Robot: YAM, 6 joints.
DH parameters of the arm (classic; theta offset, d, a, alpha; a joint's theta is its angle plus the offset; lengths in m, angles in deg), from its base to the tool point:
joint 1: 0 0.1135 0.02 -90
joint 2: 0 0 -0.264 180
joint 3: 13.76 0 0.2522 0
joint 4: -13.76 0 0.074 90
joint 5: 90 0 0 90
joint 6: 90 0.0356 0 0
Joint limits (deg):
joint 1: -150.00..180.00
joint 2: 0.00..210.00
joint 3: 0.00..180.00
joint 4: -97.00..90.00
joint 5: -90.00..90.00
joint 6: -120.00..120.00
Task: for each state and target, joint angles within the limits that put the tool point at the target. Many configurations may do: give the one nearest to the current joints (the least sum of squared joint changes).
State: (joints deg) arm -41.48 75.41 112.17 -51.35 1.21 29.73
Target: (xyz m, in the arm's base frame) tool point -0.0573 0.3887 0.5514
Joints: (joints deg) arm -81.43 34.99 156.17 -21.48 -2.07 29.73
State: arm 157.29 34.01 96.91 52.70 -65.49 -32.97
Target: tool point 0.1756 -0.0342 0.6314
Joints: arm 178.64 44.56 112.96 48.84 -57.45 -32.97
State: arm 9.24 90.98 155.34 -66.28 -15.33 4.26
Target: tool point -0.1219 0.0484 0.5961
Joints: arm -15.67 57.76 160.18 -84.45 -22.57 4.26
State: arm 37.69 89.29 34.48 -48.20 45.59 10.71
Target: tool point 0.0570 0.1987 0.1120
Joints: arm 80.30 92.75 38.03 -45.30 39.66 10.71
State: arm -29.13 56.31 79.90 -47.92 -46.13 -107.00
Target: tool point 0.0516 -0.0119 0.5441
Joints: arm -38.93 46.04 96.22 -42.21 -40.59 -107.00
